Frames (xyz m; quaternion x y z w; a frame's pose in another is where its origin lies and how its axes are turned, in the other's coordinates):
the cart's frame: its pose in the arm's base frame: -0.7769 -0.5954 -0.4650 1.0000 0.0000 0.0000 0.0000
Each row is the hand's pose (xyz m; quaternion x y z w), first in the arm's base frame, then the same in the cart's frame.
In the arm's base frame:
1: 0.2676 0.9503 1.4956 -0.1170 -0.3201 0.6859 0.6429
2: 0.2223 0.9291 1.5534 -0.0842 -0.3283 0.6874 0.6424
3: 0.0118 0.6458 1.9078 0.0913 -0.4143 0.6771 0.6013
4: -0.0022 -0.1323 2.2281 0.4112 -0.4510 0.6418 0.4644
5: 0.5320 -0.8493 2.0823 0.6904 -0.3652 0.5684 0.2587
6: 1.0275 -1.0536 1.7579 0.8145 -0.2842 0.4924 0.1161
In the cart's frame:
1: 1.0445 -1.5457 -1.9606 0.6429 -0.6859 -0.3201 0.1170
2: 0.9992 -1.5245 -2.0184 0.6424 -0.6874 -0.3283 0.0842
3: 0.7887 -1.2412 -2.3728 -0.6013 0.6771 0.4143 0.0913
4: 0.7747 -0.4631 -2.6931 -0.4644 0.6418 0.4510 0.4112
5: 1.3089 0.2539 -2.5473 -0.2587 0.5684 0.3652 0.6904
6: 1.8044 0.4582 -2.2229 -0.1161 0.4924 0.2842 0.8145

